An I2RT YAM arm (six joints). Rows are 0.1 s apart.
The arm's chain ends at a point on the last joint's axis. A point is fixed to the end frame.
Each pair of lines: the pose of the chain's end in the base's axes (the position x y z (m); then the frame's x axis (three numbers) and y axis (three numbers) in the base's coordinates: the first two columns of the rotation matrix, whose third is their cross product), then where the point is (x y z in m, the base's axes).
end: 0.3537 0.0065 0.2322 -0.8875 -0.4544 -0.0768 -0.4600 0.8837 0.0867
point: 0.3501 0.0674 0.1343
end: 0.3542 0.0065 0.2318 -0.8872 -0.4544 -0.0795 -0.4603 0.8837 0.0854
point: 0.3509 0.0674 0.1339
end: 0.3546 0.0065 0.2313 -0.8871 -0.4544 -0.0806 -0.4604 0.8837 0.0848
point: 0.3514 0.0674 0.1334
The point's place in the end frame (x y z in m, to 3 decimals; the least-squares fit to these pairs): -0.017 0.047 0.104
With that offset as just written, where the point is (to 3 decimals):
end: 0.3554 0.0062 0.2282 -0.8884 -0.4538 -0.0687 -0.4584 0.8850 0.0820
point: 0.351 0.066 0.130
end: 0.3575 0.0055 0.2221 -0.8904 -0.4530 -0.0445 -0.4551 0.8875 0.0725
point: 0.352 0.064 0.123
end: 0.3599 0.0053 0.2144 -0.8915 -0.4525 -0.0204 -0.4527 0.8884 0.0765
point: 0.352 0.063 0.115
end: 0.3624 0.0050 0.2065 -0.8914 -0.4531 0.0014 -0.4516 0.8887 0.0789
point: 0.352 0.062 0.107
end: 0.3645 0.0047 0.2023 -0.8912 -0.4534 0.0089 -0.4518 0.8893 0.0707
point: 0.354 0.060 0.102
